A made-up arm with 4 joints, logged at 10 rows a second.
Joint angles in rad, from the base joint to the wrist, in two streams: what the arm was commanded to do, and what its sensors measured. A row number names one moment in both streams.
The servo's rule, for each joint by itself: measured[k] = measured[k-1] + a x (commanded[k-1-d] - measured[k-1]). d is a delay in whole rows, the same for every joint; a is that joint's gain. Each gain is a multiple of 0.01, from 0.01 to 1. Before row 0 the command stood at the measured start. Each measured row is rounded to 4 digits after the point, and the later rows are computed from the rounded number. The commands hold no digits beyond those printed.
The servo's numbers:
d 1
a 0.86 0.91 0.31 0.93
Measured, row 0: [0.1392, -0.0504, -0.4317, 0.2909]
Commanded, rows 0 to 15: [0.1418, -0.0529, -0.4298, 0.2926]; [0.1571, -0.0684, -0.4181, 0.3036]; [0.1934, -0.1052, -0.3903, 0.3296]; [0.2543, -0.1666, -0.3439, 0.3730]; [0.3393, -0.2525, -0.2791, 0.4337]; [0.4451, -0.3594, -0.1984, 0.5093]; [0.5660, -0.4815, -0.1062, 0.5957]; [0.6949, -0.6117, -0.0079, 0.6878]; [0.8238, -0.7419, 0.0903, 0.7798]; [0.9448, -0.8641, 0.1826, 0.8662]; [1.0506, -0.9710, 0.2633, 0.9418]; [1.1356, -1.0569, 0.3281, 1.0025]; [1.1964, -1.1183, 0.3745, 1.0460]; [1.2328, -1.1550, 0.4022, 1.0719]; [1.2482, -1.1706, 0.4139, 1.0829]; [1.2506, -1.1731, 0.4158, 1.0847]
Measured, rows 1 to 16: [0.1392, -0.0504, -0.4317, 0.2909]; [0.1414, -0.0527, -0.4311, 0.2925]; [0.1549, -0.0670, -0.4271, 0.3028]; [0.1880, -0.1018, -0.4157, 0.3277]; [0.2450, -0.1608, -0.3934, 0.3698]; [0.3261, -0.2442, -0.3580, 0.4292]; [0.4284, -0.3490, -0.3085, 0.5037]; [0.5467, -0.4696, -0.2458, 0.5893]; [0.6742, -0.5989, -0.1721, 0.6809]; [0.8029, -0.7290, -0.0908, 0.7729]; [0.9249, -0.8519, -0.0060, 0.8597]; [1.0330, -0.9603, 0.0775, 0.9361]; [1.1212, -1.0482, 0.1552, 0.9979]; [1.1859, -1.1120, 0.2232, 1.0426]; [1.2262, -1.1511, 0.2787, 1.0698]; [1.2451, -1.1688, 0.3206, 1.0820]
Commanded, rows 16 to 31: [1.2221, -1.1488, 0.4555, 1.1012]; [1.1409, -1.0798, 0.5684, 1.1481]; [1.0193, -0.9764, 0.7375, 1.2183]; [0.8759, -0.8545, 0.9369, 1.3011]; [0.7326, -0.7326, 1.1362, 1.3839]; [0.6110, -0.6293, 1.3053, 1.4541]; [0.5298, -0.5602, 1.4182, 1.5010]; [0.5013, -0.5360, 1.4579, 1.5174]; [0.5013, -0.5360, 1.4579, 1.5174]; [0.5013, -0.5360, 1.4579, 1.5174]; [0.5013, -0.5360, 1.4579, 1.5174]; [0.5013, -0.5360, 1.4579, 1.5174]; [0.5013, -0.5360, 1.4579, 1.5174]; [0.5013, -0.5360, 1.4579, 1.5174]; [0.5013, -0.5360, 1.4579, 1.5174]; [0.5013, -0.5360, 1.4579, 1.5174]
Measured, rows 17 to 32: [1.2498, -1.1727, 0.3501, 1.0845]; [1.2260, -1.1510, 0.3828, 1.1000]; [1.1528, -1.0862, 0.4403, 1.1447]; [1.0380, -0.9863, 0.5324, 1.2131]; [0.8986, -0.8664, 0.6578, 1.2949]; [0.7558, -0.7446, 0.8061, 1.3777]; [0.6313, -0.6397, 0.9609, 1.4488]; [0.5440, -0.5674, 1.1027, 1.4973]; [0.5073, -0.5388, 1.2128, 1.5160]; [0.5021, -0.5363, 1.2888, 1.5173]; [0.5014, -0.5360, 1.3412, 1.5174]; [0.5013, -0.5360, 1.3774, 1.5174]; [0.5013, -0.5360, 1.4024, 1.5174]; [0.5013, -0.5360, 1.4196, 1.5174]; [0.5013, -0.5360, 1.4315, 1.5174]; [0.5013, -0.5360, 1.4397, 1.5174]
